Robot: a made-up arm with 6 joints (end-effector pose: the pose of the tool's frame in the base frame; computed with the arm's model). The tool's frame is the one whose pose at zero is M.
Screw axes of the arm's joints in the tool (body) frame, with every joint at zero. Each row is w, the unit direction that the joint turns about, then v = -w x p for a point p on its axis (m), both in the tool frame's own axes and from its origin. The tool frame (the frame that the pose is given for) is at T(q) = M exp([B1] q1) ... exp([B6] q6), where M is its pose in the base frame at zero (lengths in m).
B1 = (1, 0, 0, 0, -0.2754, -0.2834)
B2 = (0, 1, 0, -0.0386, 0, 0.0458)
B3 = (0, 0, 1, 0.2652, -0.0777, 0)
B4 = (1, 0, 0, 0, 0.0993, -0.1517)
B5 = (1, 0, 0, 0, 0.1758, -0.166)
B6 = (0, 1, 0, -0.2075, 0, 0.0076)
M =
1 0 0 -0.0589
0 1 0 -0.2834
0 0 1 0.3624
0 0 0 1
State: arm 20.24 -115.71 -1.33 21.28 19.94 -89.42
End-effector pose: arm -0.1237 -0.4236 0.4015 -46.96 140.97 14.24
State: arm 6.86 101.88 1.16 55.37 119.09 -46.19
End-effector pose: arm 0.1772 -0.0282 0.2504 49.18 15.79 -169.86
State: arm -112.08 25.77 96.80 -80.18 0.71 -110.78
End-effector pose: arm 0.0795 0.4583 -0.2110 24.78 16.98 136.66
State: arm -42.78 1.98 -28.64 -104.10 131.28 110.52
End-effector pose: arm -0.3247 0.1789 0.4343 12.62 93.04 -30.24
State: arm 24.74 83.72 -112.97 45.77 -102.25 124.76
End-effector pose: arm 0.3353 0.0818 0.4973 13.21 -74.04 94.67
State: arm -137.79 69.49 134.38 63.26 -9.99 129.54
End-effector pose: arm 0.2276 -0.1550 0.0971 -48.93 -121.84 -4.77
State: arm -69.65 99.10 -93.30 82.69 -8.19 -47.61
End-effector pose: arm -0.1026 0.3667 0.3180 -113.04 -68.43 -56.24
